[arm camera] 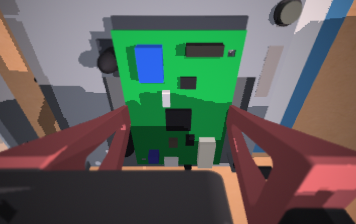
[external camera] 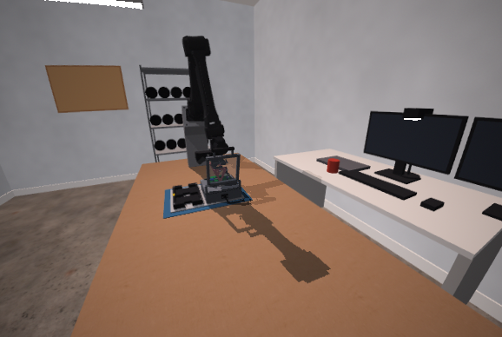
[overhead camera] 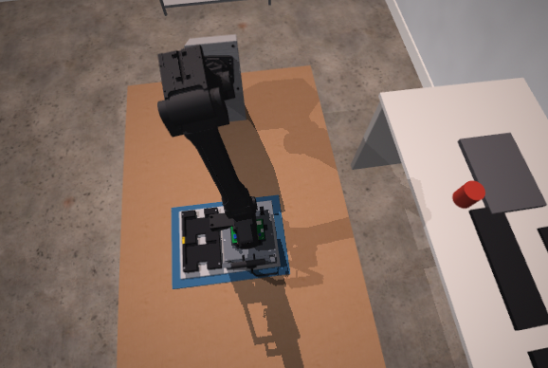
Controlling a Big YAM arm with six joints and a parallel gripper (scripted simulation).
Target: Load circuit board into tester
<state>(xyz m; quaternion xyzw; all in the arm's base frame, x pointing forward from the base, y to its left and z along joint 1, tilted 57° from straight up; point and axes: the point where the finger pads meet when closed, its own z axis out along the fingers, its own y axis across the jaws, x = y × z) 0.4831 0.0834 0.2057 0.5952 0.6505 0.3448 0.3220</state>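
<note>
Now: hand right at the green circuit board. Round my hand: clear lid 12 cm ahead, 9 cm above, 2 cm to the left.
</note>
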